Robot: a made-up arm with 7 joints. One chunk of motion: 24 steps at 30 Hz.
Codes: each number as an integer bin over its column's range. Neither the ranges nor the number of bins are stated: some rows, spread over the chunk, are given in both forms.
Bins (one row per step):
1: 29 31 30 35 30 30
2: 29 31 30 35 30 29
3: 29 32 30 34 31 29
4: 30 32 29 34 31 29
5: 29 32 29 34 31 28
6: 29 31 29 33 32 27
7: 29 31 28 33 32 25
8: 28 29 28 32 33 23
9: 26 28 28 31 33 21
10: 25 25 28 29 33 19
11: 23 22 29 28 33 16
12: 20 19 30 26 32 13
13: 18 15 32 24 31 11
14: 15 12 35 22 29 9
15: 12 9 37 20 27 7
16: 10 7 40 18 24 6
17: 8 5 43 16 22 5
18: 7 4 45 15 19 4
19: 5 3 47 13 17 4
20: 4 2 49 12 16 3
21: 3 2 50 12 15 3
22: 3 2 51 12 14 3
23: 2 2 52 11 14 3
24: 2 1 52 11 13 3
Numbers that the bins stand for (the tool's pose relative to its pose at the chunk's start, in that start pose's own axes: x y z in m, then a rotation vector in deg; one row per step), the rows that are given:
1: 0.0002 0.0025 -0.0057 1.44 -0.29 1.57
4: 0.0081 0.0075 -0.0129 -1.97 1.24 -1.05
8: -0.0078 -0.0073 -0.0200 -8.79 4.29 -16.76
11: -0.0475 -0.0417 -0.0129 -22.44 4.29 -35.10
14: -0.1110 -0.0910 0.0300 -42.92 -1.81 -53.43
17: -0.1665 -0.1254 0.0871 -63.40 -12.48 -63.90
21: -0.2062 -0.1402 0.1371 -77.05 -23.14 -69.14
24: -0.2141 -0.1451 0.1514 -80.46 -26.19 -69.14
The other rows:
2: 0.0002 0.0025 -0.0057 1.44 -0.29 -1.05
3: 0.0002 0.0075 -0.0057 -1.97 1.24 -1.05
5: 0.0002 0.0075 -0.0129 -1.97 1.24 -3.67
6: 0.0002 0.0025 -0.0129 -5.38 2.76 -6.29
7: 0.0002 0.0025 -0.0200 -5.38 2.76 -11.52
9: -0.0237 -0.0122 -0.0200 -12.21 4.29 -22.00
10: -0.0316 -0.0270 -0.0200 -19.03 4.29 -27.24
12: -0.0713 -0.0565 -0.0057 -29.27 2.76 -42.95
13: -0.0871 -0.0762 0.0086 -36.10 1.24 -48.19
15: -0.1348 -0.1057 0.0443 -49.75 -4.86 -58.67
16: -0.1506 -0.1156 0.0657 -56.57 -9.43 -61.29
18: -0.1744 -0.1303 0.1014 -66.81 -17.05 -66.52
19: -0.1903 -0.1352 0.1157 -73.63 -20.10 -66.52
20: -0.1983 -0.1402 0.1300 -77.05 -21.62 -69.14
22: -0.2062 -0.1402 0.1443 -77.05 -24.67 -69.14
23: -0.2141 -0.1402 0.1514 -80.46 -24.67 -69.14

